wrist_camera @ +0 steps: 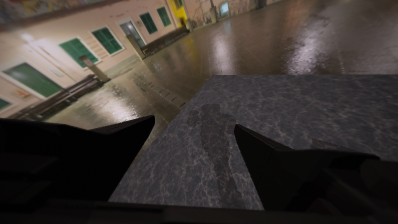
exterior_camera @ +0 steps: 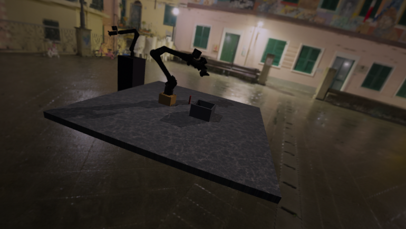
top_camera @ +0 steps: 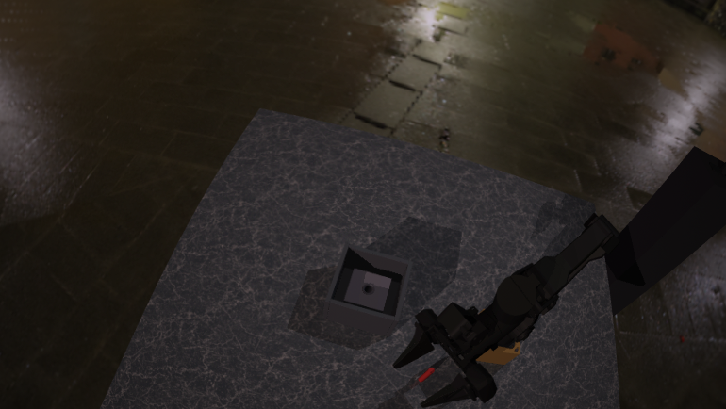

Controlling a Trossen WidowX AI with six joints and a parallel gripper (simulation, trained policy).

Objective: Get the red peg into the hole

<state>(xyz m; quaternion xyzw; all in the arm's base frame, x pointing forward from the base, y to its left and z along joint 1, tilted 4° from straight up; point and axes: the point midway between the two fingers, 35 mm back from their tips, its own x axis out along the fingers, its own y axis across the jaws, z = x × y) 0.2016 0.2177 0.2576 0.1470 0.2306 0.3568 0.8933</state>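
My gripper tip is 80 mm past the red peg, 120 mm to the left of it and 260 mm above it. Round my gripper tip: dark box (100 mm ahead, 280 mm to the right, 280 mm below); then grey plate (100 mm ahead, 280 mm to the right, 260 mm below).
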